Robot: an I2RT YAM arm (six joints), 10 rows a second.
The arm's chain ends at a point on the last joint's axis. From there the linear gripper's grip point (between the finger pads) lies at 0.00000 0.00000 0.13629 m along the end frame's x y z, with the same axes.
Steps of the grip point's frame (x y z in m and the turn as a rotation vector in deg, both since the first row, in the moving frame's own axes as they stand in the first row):
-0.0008, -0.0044, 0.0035, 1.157, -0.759, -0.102
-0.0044, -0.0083, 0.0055, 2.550, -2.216, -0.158
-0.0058, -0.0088, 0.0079, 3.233, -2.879, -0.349
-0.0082, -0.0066, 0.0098, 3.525, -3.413, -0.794
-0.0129, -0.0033, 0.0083, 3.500, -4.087, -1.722
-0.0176, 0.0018, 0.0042, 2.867, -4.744, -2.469
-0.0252, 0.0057, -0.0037, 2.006, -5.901, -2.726
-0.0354, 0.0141, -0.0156, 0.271, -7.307, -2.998
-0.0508, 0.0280, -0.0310, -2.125, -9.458, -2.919
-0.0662, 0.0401, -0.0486, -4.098, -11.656, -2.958
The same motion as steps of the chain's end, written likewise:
0.0010, -0.0016, 0.0035, 1.157, -0.759, -0.102
0.0009, -0.0022, 0.0057, 2.550, -2.216, -0.158
0.0011, -0.0011, 0.0083, 3.233, -2.879, -0.349
0.0000, 0.0017, 0.0103, 3.525, -3.413, -0.794
-0.0031, 0.0049, 0.0089, 3.500, -4.087, -1.722
-0.0062, 0.0084, 0.0048, 2.867, -4.744, -2.469
-0.0111, 0.0101, -0.0029, 2.006, -5.901, -2.726
-0.0181, 0.0143, -0.0145, 0.271, -7.307, -2.998
-0.0285, 0.0224, -0.0291, -2.125, -9.458, -2.919
-0.0390, 0.0297, -0.0454, -4.098, -11.656, -2.958

